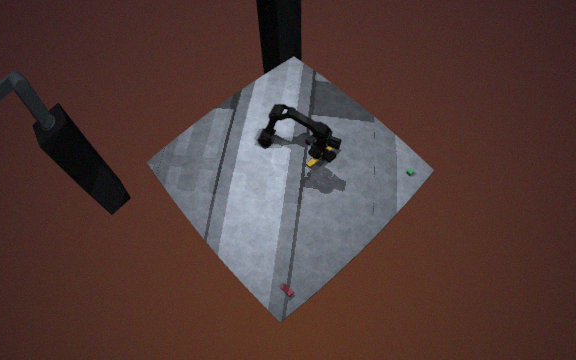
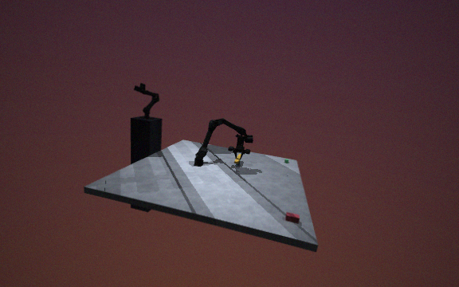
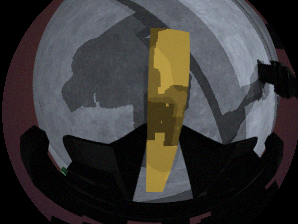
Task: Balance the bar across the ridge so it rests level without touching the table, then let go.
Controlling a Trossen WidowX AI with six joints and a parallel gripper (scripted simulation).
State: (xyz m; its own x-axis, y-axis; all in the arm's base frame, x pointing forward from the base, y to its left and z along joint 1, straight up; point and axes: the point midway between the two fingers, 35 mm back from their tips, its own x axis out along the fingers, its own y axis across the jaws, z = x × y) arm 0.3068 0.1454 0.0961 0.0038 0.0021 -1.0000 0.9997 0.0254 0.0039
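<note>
Now: gripper tip 3 cm to the right of the yellow bar. Also, from my gripper tip: small red block 43 cm ahead, 65 cm to the right, 5 cm below; small green cube 43 cm ahead, 35 cm to the left, 5 cm below.
</note>
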